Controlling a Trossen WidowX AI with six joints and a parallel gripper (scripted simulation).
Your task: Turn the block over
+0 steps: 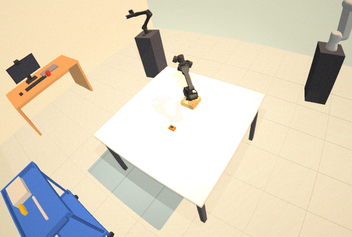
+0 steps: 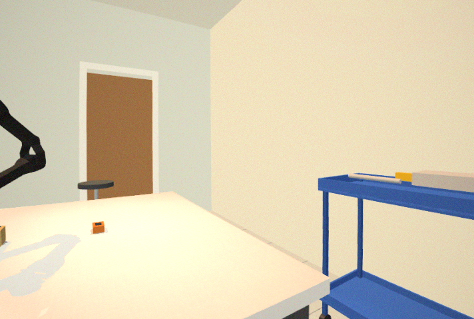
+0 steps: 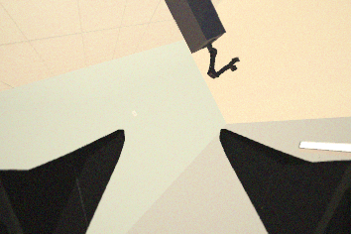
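Right now the orange block is 53 cm ahead of my gripper tip, 6 cm to the left of it and 40 cm below it.
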